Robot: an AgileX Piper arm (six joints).
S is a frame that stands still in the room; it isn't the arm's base.
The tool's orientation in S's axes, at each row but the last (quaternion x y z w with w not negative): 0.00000, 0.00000, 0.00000, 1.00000; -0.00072, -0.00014, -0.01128, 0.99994; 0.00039, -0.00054, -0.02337, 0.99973; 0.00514, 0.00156, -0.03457, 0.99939; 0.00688, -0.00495, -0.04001, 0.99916; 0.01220, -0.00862, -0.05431, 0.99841; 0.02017, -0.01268, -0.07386, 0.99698; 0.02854, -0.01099, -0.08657, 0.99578; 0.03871, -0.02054, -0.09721, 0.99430; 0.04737, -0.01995, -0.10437, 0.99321; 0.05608, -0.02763, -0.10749, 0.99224; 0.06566, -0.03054, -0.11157, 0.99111; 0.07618, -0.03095, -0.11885, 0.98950
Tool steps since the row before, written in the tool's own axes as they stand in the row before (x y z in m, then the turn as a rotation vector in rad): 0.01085, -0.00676, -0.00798, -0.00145, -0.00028, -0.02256; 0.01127, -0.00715, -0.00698, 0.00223, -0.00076, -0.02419; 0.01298, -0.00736, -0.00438, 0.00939, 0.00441, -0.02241; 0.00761, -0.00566, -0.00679, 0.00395, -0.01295, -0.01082; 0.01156, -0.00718, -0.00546, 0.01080, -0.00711, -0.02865; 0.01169, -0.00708, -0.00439, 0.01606, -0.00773, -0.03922; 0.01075, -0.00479, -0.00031, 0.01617, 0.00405, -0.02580; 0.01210, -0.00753, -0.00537, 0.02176, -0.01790, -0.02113; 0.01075, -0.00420, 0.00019, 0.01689, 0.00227, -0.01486; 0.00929, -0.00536, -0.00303, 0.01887, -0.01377, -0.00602; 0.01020, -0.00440, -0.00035, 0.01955, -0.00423, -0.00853; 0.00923, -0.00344, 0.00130, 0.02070, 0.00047, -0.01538; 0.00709, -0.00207, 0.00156, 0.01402, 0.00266, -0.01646
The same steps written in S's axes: 0.01085, -0.00676, -0.00798, -0.00145, -0.00028, -0.02256; 0.01111, -0.00741, -0.00697, 0.00222, -0.00085, -0.02419; 0.01263, -0.00796, -0.00437, 0.00961, 0.00398, -0.02240; 0.00718, -0.00610, -0.00687, 0.00302, -0.01308, -0.01096; 0.01101, -0.00801, -0.00545, 0.01050, -0.00757, -0.02865; 0.01093, -0.00820, -0.00438, 0.01585, -0.00851, -0.03914; 0.00994, -0.00631, -0.00027, 0.01731, 0.00260, -0.02524; 0.01077, -0.00920, -0.00560, 0.01892, -0.02021, -0.02177; 0.00972, -0.00622, 0.00021, 0.01771, 0.00001, -0.01406; 0.00813, -0.00689, -0.00326, 0.01591, -0.01681, -0.00678; 0.00905, -0.00644, -0.00043, 0.01875, -0.00744, -0.00812; 0.00814, -0.00556, 0.00124, 0.02140, -0.00231, -0.01420; 0.00628, -0.00391, 0.00152, 0.01552, 0.00155, -0.01521
